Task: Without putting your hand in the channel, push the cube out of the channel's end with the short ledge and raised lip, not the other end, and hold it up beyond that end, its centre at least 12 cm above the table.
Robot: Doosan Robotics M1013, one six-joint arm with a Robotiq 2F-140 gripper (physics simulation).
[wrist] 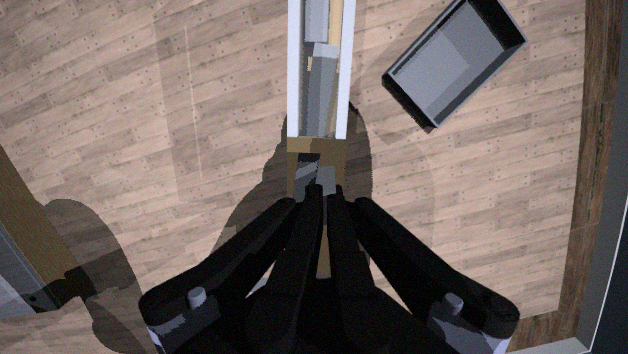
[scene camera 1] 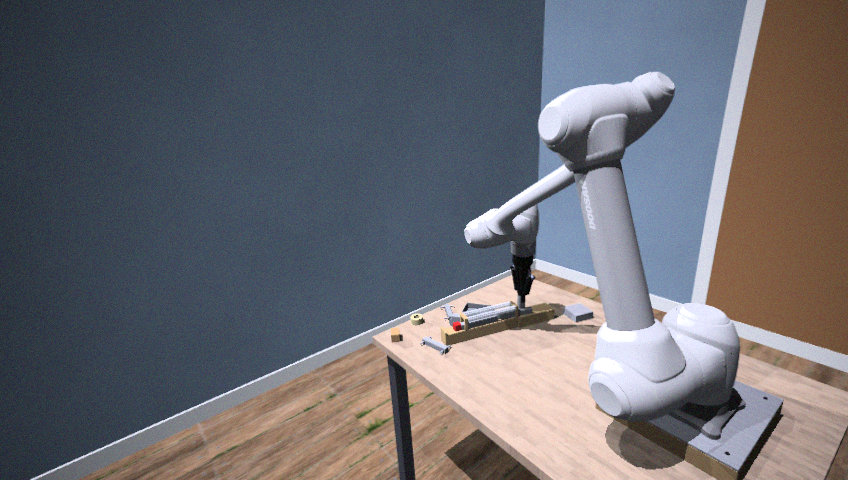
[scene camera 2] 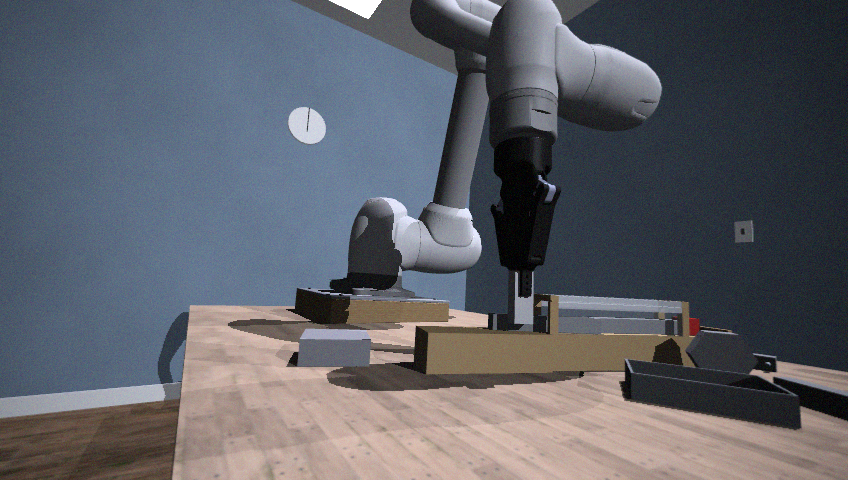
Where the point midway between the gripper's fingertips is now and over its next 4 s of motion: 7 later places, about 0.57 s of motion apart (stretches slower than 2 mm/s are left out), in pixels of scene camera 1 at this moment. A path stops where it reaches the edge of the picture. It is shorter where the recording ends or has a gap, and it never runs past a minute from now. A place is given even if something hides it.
My gripper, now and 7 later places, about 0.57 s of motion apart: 521, 308; 520, 288; 499, 291; 490, 292; 469, 306; 463, 314; 458, 320; 454, 322
